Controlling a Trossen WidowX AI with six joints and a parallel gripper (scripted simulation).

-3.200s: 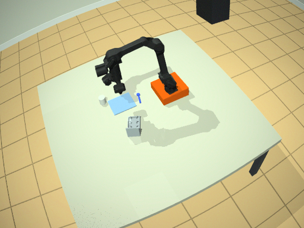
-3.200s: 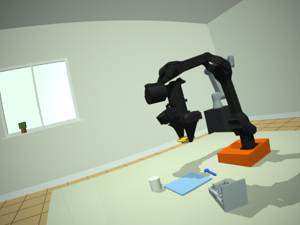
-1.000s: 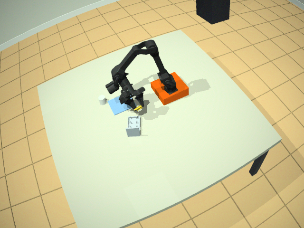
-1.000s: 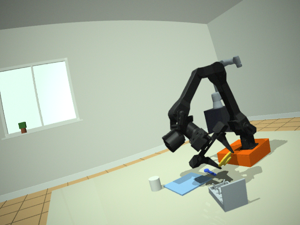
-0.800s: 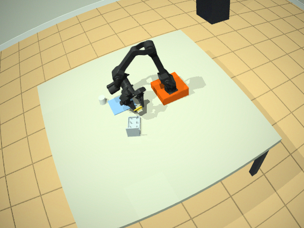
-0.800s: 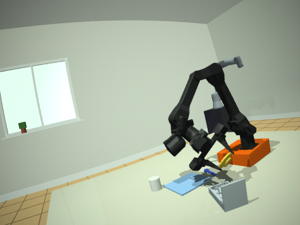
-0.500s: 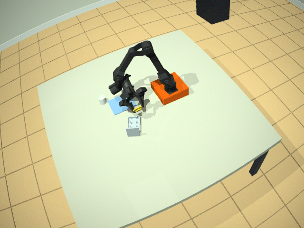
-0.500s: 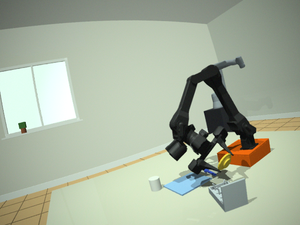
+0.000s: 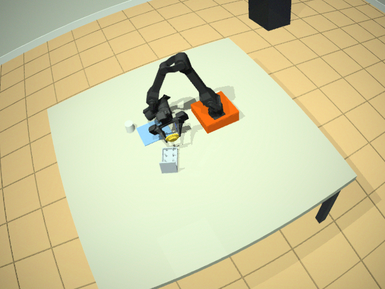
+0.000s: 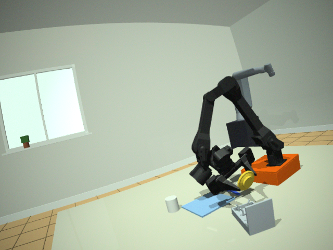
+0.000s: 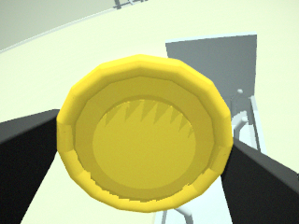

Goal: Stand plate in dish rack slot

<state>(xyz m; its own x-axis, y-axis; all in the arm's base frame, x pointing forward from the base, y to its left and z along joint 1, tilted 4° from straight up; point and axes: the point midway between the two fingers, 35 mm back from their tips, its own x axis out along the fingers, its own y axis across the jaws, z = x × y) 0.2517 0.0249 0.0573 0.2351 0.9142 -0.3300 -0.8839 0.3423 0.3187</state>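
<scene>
My gripper tip is 7 cm above the grey dish rack, 5 cm short of it and 3 cm to the right of it. Round my gripper tip: yellow plate 1 cm to the right; light blue mat 17 cm to the right, 9 cm below, 3 cm ahead; blue spoon 16 cm to the right, 9 cm below, 9 cm behind.
</scene>
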